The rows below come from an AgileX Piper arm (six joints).
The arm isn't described. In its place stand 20 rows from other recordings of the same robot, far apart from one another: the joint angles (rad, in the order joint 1, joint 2, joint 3, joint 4, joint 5, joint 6), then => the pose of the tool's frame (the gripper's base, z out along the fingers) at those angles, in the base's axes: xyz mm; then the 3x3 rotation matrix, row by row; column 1 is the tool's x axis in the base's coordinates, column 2 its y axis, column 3 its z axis.
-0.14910, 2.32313, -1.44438, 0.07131, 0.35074, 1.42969 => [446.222, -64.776, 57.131], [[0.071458, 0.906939, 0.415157], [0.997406, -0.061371, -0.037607], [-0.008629, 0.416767, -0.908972]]
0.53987, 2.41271, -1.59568, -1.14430, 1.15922, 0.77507 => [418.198, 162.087, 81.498], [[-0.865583, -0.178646, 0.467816], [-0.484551, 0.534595, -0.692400], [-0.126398, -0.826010, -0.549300]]
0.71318, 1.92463, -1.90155, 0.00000, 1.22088, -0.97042 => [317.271, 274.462, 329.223], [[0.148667, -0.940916, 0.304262], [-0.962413, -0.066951, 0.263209], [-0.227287, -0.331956, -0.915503]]
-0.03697, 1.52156, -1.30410, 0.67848, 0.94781, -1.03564 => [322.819, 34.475, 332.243], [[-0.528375, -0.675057, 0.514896], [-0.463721, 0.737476, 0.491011], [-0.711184, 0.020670, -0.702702]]
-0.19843, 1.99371, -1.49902, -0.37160, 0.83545, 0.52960 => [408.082, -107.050, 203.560], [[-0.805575, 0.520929, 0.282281], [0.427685, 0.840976, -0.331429], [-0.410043, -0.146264, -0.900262]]
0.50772, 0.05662, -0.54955, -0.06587, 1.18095, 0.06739 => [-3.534, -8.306, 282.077], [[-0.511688, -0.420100, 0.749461], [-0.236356, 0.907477, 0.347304], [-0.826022, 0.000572, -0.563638]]
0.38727, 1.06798, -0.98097, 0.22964, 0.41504, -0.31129 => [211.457, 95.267, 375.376], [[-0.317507, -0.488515, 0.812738], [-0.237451, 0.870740, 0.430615], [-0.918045, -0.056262, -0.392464]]
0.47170, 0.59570, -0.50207, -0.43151, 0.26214, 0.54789 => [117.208, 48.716, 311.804], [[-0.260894, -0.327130, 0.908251], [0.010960, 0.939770, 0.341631], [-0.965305, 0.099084, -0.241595]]
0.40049, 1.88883, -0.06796, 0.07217, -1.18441, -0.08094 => [171.275, 65.912, 80.697], [[-0.462698, -0.361927, 0.809271], [-0.254052, 0.928713, 0.270091], [-0.849334, -0.080626, -0.521662]]
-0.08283, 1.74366, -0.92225, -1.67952, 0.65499, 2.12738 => [339.354, -83.468, 198.982], [[-0.329014, 0.744635, 0.580749], [0.352787, 0.667383, -0.655852], [-0.875952, -0.010904, -0.482275]]
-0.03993, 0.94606, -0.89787, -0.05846, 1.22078, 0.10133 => [150.043, -10.993, 322.340], [[-0.916354, 0.135519, 0.376735], [0.117726, 0.990577, -0.069979], [-0.382669, -0.019774, -0.923674]]
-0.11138, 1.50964, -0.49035, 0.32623, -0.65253, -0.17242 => [269.886, -48.003, 192.175], [[-0.271264, 0.319184, 0.908041], [0.119229, 0.947291, -0.297363], [-0.955092, 0.027601, -0.295021]]
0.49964, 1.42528, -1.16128, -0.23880, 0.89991, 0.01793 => [263.924, 124.851, 307.432], [[-0.708488, -0.489406, 0.508456], [-0.534374, 0.842631, 0.066458], [-0.460965, -0.224621, -0.858520]]
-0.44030, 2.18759, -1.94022, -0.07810, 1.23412, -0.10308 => [415.004, -202.936, 223.414], [[-0.939188, 0.318707, 0.127876], [0.300756, 0.943123, -0.141653], [-0.165749, -0.094579, -0.981622]]
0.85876, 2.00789, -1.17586, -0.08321, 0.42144, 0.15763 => [256.955, 292.985, 125.138], [[-0.659315, -0.696359, 0.283526], [-0.639126, 0.717693, 0.276470], [-0.396007, 0.001072, -0.918247]]
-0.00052, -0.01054, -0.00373, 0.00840, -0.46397, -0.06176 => [41.276, -0.364, 254.665], [[0.534790, 0.032739, 0.844350], [-0.054499, 0.998505, -0.004198], [-0.843226, -0.043771, 0.535775]]
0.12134, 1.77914, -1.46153, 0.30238, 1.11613, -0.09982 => [360.780, 68.520, 270.336], [[-0.969442, -0.145376, 0.197606], [-0.082958, 0.952317, 0.293617], [-0.230869, 0.268252, -0.935276]]
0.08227, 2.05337, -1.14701, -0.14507, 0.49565, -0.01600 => [375.157, 24.656, 99.329], [[-0.943857, -0.201696, 0.261634], [-0.221292, 0.974054, -0.047414], [-0.245283, -0.102650, -0.964002]]
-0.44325, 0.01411, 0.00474, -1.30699, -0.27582, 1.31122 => [58.815, -1.438, 217.084], [[0.130373, 0.176854, 0.975564], [-0.046845, 0.983962, -0.172116], [-0.990358, -0.023261, 0.136567]]
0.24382, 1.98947, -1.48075, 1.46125, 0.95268, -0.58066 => [402.095, 175.994, 253.804], [[-0.942690, -0.178048, 0.282197], [0.199981, 0.375528, 0.904979], [-0.267103, 0.909548, -0.318400]]
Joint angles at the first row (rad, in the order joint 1, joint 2, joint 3, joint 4, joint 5, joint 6):
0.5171, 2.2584, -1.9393, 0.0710, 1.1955, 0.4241
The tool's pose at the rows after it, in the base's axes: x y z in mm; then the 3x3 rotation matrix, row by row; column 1 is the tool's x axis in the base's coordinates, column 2 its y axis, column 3 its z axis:
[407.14, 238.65, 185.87], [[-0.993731, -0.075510, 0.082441], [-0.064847, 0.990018, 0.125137], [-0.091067, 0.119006, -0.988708]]
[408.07, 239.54, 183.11], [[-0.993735, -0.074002, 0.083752], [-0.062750, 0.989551, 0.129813], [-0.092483, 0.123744, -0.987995]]
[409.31, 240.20, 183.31], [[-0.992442, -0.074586, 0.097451], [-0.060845, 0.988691, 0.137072], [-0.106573, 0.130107, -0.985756]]
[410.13, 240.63, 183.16], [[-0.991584, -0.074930, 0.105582], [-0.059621, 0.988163, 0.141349], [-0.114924, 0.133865, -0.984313]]
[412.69, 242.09, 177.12], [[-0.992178, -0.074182, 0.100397], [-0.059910, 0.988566, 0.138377], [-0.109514, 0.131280, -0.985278]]
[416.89, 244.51, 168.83], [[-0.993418, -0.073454, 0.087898], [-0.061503, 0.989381, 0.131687], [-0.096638, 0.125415, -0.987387]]
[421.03, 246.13, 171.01], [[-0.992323, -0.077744, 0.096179], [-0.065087, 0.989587, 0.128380], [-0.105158, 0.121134, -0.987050]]
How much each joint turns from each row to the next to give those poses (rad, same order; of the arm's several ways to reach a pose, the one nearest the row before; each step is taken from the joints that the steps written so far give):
0.0000, 0.0101, 0.0000, 0.0022, -0.0001, 0.0000
0.0000, 0.0062, 0.0000, 0.0040, -0.0095, 0.0000
0.0000, -0.0001, 0.0000, 0.0000, -0.0157, 0.0000
0.0000, 0.0007, 0.0001, 0.0000, -0.0099, 0.0000
0.0000, 0.0200, -0.0134, 0.0000, -0.0006, 0.0001
0.0000, 0.0342, -0.0319, 0.0000, 0.0119, -0.0001
0.0000, 0.0168, -0.0404, -0.0081, 0.0179, 0.0000

